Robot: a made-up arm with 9 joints. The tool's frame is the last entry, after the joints.
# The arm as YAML. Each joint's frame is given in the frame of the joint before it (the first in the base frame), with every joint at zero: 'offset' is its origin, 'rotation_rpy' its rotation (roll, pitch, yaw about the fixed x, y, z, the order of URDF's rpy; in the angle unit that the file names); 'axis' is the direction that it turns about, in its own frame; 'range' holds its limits. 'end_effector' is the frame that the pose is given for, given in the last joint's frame.
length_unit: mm
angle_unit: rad
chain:
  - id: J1
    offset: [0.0, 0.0, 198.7]
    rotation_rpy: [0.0, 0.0, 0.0]
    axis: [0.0, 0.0, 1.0]
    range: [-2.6, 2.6]
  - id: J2
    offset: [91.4, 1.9, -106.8]
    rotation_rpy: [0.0, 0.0, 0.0]
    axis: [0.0, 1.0, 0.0]
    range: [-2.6, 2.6]
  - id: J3
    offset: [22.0, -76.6, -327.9]
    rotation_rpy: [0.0, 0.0, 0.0]
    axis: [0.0, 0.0, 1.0]
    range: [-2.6, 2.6]
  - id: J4
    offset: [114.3, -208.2, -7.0]
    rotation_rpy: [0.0, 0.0, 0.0]
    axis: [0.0, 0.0, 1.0]
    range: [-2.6, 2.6]
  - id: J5
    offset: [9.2, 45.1, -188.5]
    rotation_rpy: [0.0, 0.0, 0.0]
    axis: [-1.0, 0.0, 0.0]
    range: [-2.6, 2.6]
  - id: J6
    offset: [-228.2, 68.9, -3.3]
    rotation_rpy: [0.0, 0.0, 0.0]
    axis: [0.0, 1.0, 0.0]
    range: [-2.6, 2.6]
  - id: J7
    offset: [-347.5, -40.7, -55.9]
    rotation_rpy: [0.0, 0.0, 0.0]
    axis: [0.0, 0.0, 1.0]
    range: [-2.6, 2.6]
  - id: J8
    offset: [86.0, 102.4, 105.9]
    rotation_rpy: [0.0, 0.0, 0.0]
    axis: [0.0, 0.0, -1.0]
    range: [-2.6, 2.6]
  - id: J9
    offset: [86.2, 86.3, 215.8]
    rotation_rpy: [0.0, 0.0, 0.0]
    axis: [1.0, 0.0, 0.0]
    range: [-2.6, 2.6]
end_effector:
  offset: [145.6, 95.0, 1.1]
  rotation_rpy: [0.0, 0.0, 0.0]
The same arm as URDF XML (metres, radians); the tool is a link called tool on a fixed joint. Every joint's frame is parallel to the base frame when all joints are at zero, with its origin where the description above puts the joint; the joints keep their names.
<robot name="arm">
<link name="base"/>
<link name="link1"/>
<link name="link2"/>
<link name="link3"/>
<link name="link4"/>
<link name="link5"/>
<link name="link6"/>
<link name="link7"/>
<link name="link8"/>
<link name="link9"/>
<link name="tool"/>
<joint name="J1" type="revolute"><parent link="base"/><child link="link1"/><origin xyz="0 0 0.1987" rpy="0 0 0"/><axis xyz="0 0 1"/><limit lower="-2.6" upper="2.6"/></joint>
<joint name="J2" type="revolute"><parent link="link1"/><child link="link2"/><origin xyz="0.0914 0.0019 -0.1068" rpy="0 0 0"/><axis xyz="0 1 0"/><limit lower="-2.6" upper="2.6"/></joint>
<joint name="J3" type="revolute"><parent link="link2"/><child link="link3"/><origin xyz="0.022 -0.0766 -0.3279" rpy="0 0 0"/><axis xyz="0 0 1"/><limit lower="-2.6" upper="2.6"/></joint>
<joint name="J4" type="revolute"><parent link="link3"/><child link="link4"/><origin xyz="0.1143 -0.2082 -0.007" rpy="0 0 0"/><axis xyz="0 0 1"/><limit lower="-2.6" upper="2.6"/></joint>
<joint name="J5" type="revolute"><parent link="link4"/><child link="link5"/><origin xyz="0.0092 0.0451 -0.1885" rpy="0 0 0"/><axis xyz="-1 0 0"/><limit lower="-2.6" upper="2.6"/></joint>
<joint name="J6" type="revolute"><parent link="link5"/><child link="link6"/><origin xyz="-0.2282 0.0689 -0.0033" rpy="0 0 0"/><axis xyz="0 1 0"/><limit lower="-2.6" upper="2.6"/></joint>
<joint name="J7" type="revolute"><parent link="link6"/><child link="link7"/><origin xyz="-0.3475 -0.0407 -0.0559" rpy="0 0 0"/><axis xyz="0 0 1"/><limit lower="-2.6" upper="2.6"/></joint>
<joint name="J8" type="revolute"><parent link="link7"/><child link="link8"/><origin xyz="0.086 0.1024 0.1059" rpy="0 0 0"/><axis xyz="0 0 -1"/><limit lower="-2.6" upper="2.6"/></joint>
<joint name="J9" type="revolute"><parent link="link8"/><child link="link9"/><origin xyz="0.0862 0.0863 0.2158" rpy="0 0 0"/><axis xyz="1 0 0"/><limit lower="-2.6" upper="2.6"/></joint>
<joint name="tool_fixed" type="fixed"><parent link="link9"/><child link="tool"/><origin xyz="0.1456 0.095 0.0011" rpy="0 0 0"/></joint>
</robot>

